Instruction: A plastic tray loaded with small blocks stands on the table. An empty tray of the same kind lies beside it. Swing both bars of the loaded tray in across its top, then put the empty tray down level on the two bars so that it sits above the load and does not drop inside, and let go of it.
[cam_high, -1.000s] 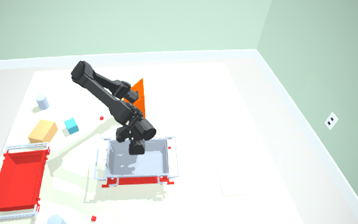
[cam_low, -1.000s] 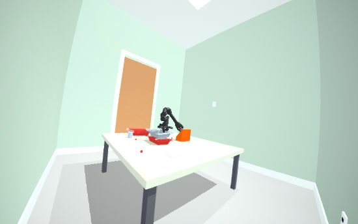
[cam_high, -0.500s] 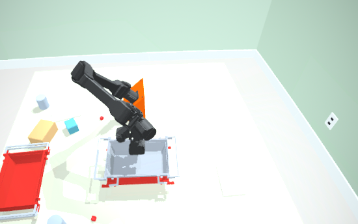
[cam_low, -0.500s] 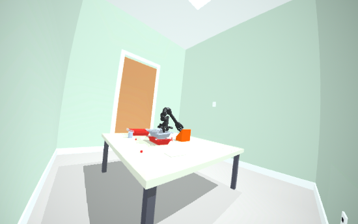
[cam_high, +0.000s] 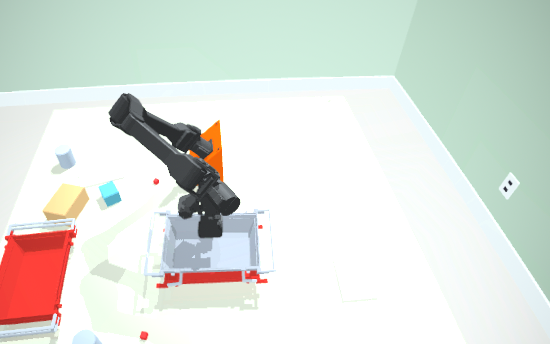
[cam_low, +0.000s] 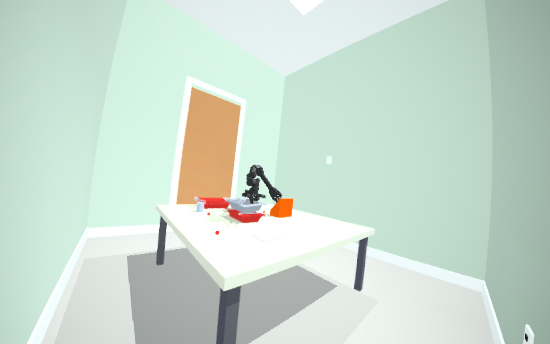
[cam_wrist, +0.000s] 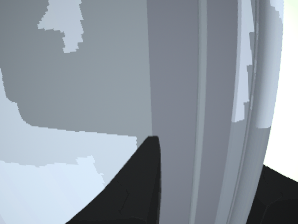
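Now: the grey tray 70 mm ahead of my gripper tip, 20 mm above it and 10 mm to the right of it. Round my gripper tip: tan block: 460 mm to the right, 200 mm behind, 60 mm below; then cyan cube: 330 mm to the right, 230 mm behind, 70 mm below.
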